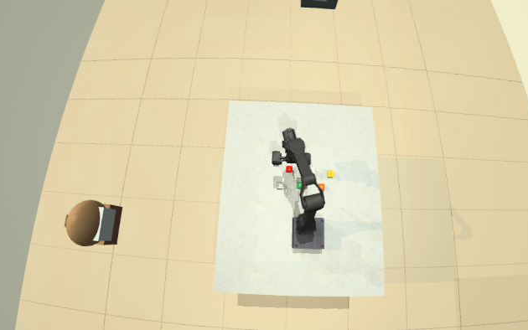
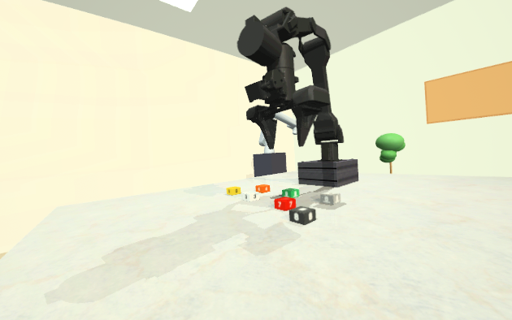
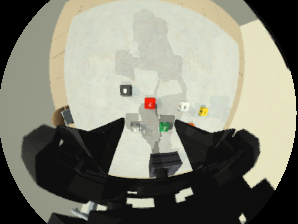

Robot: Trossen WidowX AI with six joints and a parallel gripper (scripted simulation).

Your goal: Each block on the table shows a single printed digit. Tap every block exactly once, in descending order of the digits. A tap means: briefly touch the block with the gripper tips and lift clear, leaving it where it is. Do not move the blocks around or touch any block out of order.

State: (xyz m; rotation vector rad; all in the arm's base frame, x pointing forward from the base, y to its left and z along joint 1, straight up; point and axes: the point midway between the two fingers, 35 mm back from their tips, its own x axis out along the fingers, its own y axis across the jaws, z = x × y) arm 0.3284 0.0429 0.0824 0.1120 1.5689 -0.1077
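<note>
Right now my gripper tip is 120 mm above the green block, 100 mm past it and 60 mm to the left of it. From my gripper tip the other things lie so: red block (120 mm below, 10 mm to the right); grey block (120 mm below, 90 mm behind, 50 mm to the left); black block (120 mm below, 60 mm to the left, 50 mm ahead).
</note>
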